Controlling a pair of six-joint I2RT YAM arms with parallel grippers.
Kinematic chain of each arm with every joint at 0, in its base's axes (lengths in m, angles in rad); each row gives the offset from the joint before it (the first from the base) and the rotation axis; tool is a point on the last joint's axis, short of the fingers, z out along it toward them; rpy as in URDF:
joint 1: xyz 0 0 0.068 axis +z
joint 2: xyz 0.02 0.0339 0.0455 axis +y
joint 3: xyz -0.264 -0.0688 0 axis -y
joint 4: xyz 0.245 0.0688 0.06 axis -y
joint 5: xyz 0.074 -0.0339 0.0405 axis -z
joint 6: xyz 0.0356 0 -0.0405 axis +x
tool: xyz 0 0 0 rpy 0 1.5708 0
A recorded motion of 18 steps. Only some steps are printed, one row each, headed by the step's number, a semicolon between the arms.
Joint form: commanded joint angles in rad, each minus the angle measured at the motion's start. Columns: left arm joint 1, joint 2, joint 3, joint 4, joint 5, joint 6; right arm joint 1, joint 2, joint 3, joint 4, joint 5, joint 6.
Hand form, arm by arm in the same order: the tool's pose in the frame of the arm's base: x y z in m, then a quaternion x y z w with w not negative. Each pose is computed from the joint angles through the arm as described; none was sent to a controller.
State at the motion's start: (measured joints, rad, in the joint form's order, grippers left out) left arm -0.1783 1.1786 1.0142 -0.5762 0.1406 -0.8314; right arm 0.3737 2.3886 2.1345 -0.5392 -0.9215 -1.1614
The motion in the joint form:
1: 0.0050 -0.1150 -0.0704 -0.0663 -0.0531 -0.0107; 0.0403 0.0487 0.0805 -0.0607 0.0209 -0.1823
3: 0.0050 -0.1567 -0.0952 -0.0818 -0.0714 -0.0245; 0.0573 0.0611 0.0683 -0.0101 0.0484 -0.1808
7: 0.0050 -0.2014 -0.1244 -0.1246 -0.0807 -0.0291; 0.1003 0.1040 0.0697 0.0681 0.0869 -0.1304
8: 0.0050 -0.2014 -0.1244 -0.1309 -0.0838 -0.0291; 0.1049 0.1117 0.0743 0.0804 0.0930 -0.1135
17: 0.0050 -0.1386 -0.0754 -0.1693 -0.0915 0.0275; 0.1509 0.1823 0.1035 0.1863 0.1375 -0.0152
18: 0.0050 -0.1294 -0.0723 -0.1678 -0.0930 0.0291; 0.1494 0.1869 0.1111 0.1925 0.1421 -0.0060
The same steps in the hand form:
1: 0.2175 -0.0412 0.2990 -0.28521 0.87329 -0.22618 0.32384; 0.4821 0.2423 0.2185 -0.74678 0.41213 0.21455 0.47585
3: 0.2078 -0.0389 0.2977 -0.29461 0.87015 -0.22147 0.32709; 0.4822 0.2518 0.2110 -0.75117 0.40660 0.20097 0.47961
7: 0.1955 -0.0364 0.2931 -0.30052 0.87384 -0.21246 0.31773; 0.4802 0.2760 0.1935 -0.75051 0.40976 0.19827 0.47908
8: 0.1951 -0.0362 0.2926 -0.30157 0.87478 -0.20981 0.31591; 0.4807 0.2790 0.1916 -0.74795 0.41357 0.19868 0.47965
17: 0.2053 -0.0377 0.2940 -0.28165 0.89150 -0.18647 0.30188; 0.4808 0.3073 0.1699 -0.73564 0.42784 0.20033 0.48544
18: 0.2072 -0.0380 0.2934 -0.28149 0.89242 -0.18462 0.30045; 0.4826 0.3072 0.1703 -0.73301 0.43058 0.19832 0.48782

